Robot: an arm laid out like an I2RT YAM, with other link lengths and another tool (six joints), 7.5 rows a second.
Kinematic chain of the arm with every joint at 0, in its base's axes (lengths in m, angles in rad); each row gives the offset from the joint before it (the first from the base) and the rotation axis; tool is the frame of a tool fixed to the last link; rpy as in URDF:
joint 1: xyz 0 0 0.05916 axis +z
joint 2: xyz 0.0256 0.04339 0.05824 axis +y
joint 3: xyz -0.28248 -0.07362 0 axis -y
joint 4: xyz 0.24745 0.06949 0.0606 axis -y
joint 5: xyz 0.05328 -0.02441 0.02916 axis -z
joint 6: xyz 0.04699 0 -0.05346 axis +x
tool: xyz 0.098 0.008 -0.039 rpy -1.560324 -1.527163 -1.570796
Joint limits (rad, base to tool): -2.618..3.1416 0..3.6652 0..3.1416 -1.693..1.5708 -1.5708..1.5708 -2.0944..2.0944
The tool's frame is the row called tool.
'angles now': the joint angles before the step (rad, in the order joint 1, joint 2, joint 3, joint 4, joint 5, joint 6). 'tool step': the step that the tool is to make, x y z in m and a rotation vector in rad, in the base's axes. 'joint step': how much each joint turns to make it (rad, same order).
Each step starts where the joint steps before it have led.
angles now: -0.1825 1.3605 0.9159 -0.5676 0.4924 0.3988
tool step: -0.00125 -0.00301 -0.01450 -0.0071 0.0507 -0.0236
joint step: -0.0001 0.0506 -0.0123 0.0077 0.0259 0.0138
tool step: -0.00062 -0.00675 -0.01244 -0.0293 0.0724 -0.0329
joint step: 0.0001 0.0722 0.0107 -0.0108 0.0523 0.0123
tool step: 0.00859 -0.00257 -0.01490 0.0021 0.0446 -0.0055
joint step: -0.0001 0.0842 0.0198 0.0184 0.0077 0.0031
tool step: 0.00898 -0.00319 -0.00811 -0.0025 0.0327 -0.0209
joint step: 0.0000 0.0735 0.0414 -0.0106 0.0153 0.0199
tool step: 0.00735 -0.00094 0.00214 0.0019 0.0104 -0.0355
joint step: 0.0031 0.0418 0.0552 -0.0491 0.0123 0.0443
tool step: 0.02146 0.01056 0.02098 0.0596 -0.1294 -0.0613
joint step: 0.0138 -0.0184 0.0795 -0.0444 -0.0520 0.1164
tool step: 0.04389 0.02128 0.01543 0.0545 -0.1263 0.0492
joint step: 0.0520 0.0428 0.1106 0.0319 -0.0645 0.0357
